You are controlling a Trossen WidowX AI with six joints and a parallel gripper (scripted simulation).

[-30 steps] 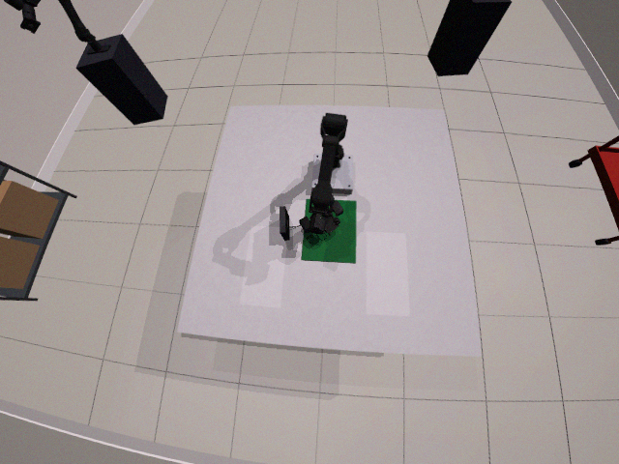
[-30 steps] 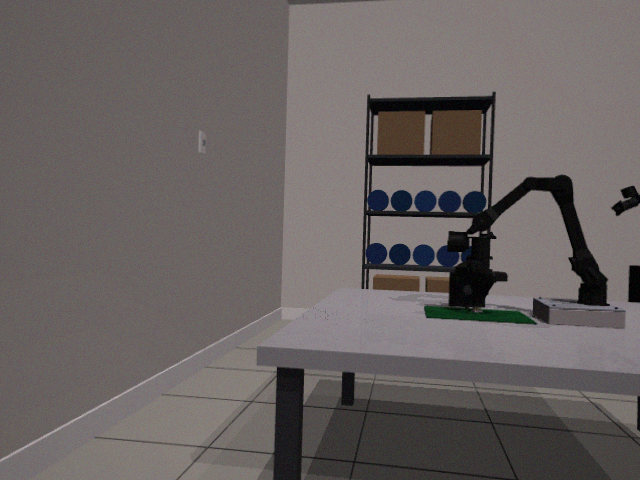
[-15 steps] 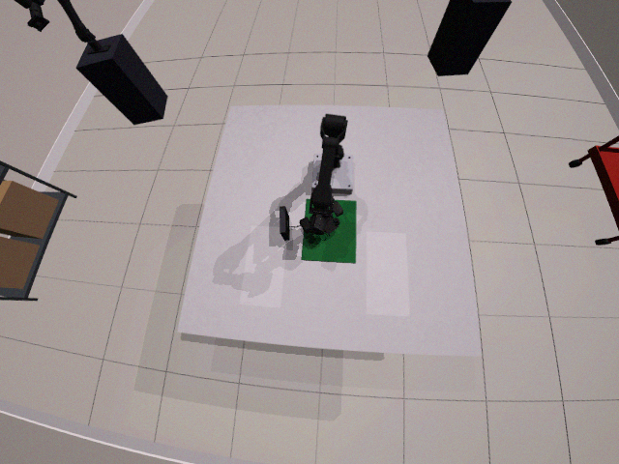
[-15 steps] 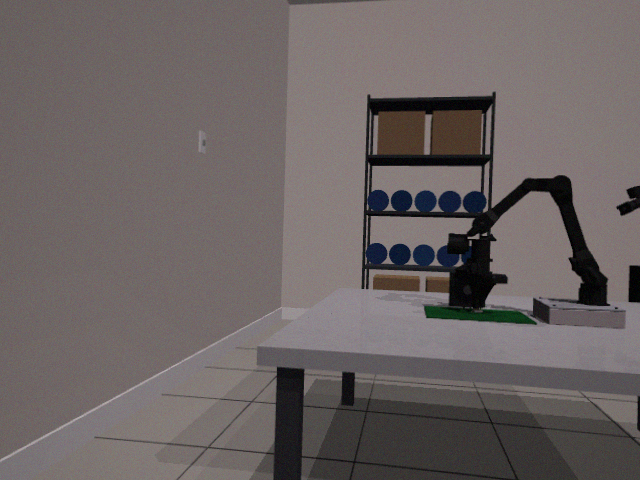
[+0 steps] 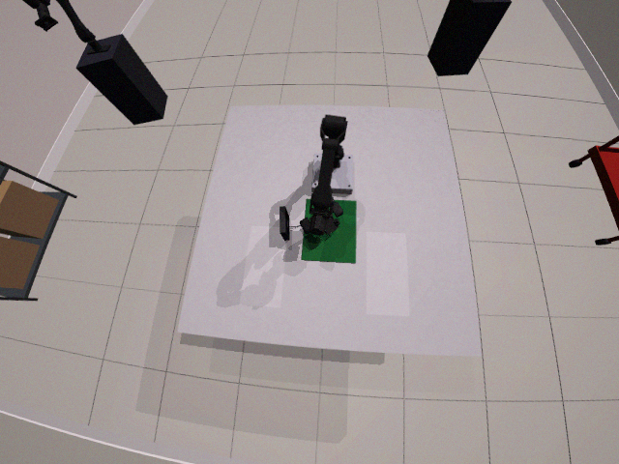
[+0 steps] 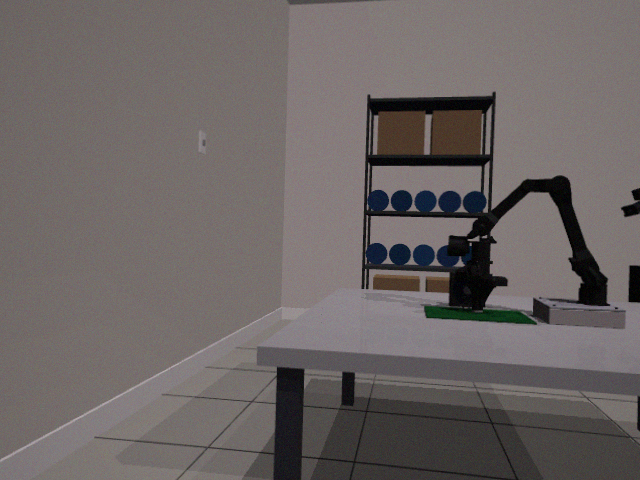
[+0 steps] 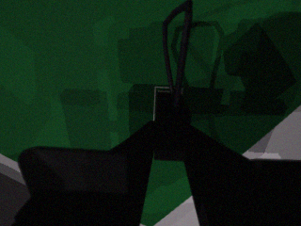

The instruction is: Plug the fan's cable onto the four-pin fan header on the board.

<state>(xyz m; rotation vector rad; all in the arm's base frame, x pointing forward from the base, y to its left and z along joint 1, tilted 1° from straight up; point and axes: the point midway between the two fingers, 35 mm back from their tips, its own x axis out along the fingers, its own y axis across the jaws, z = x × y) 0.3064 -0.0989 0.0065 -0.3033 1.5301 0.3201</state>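
My gripper tip is now 1 cm below the dark plug and 1 cm short of it. Round my gripper tip: black fan (16 cm to the right, 4 cm above, 1 cm behind); white four-pin header (2 cm below, 1 cm ahead); green board (4 cm to the left, 4 cm below, 2 cm ahead).
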